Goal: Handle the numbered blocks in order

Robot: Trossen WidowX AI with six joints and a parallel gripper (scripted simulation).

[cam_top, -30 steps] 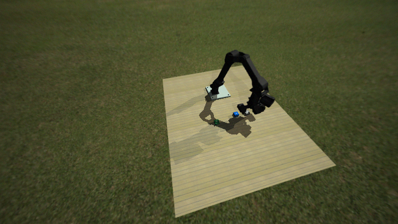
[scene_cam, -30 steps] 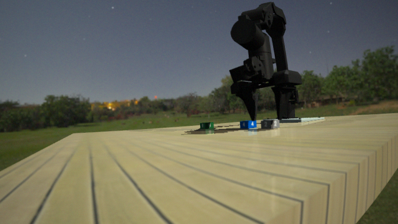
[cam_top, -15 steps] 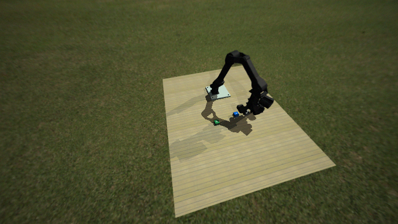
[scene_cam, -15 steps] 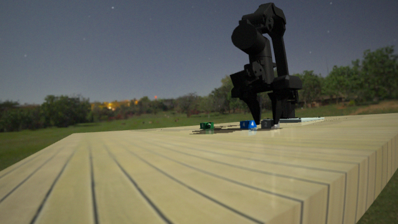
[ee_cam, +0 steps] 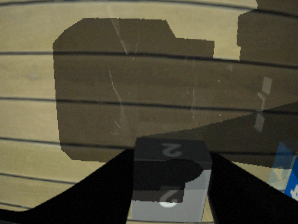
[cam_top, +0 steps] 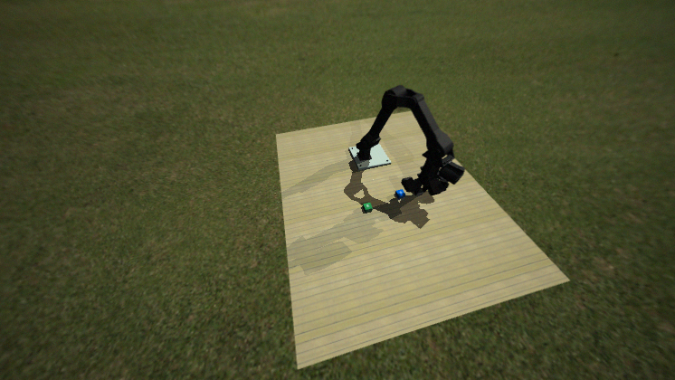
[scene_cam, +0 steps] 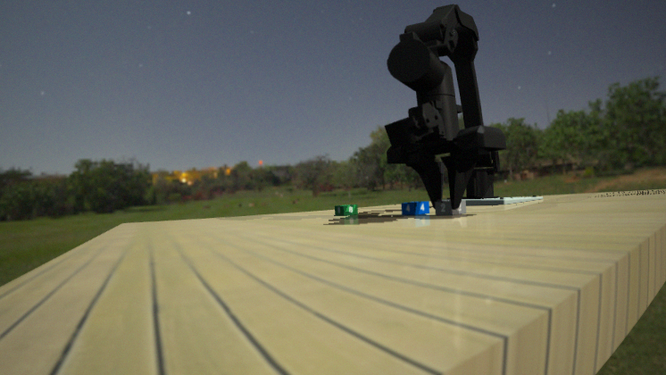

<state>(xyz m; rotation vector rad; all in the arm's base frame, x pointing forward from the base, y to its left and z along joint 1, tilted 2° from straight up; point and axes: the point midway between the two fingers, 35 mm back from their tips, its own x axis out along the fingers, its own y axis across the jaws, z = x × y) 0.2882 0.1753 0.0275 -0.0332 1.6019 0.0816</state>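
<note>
Now: gripper tip 80 mm to the left of the blue block marked 4 and 10 mm past it. From my gripper tip the other things lie so: grey block marked 2 (10 mm behind); green block (250 mm to the right, 30 mm ahead).
</note>
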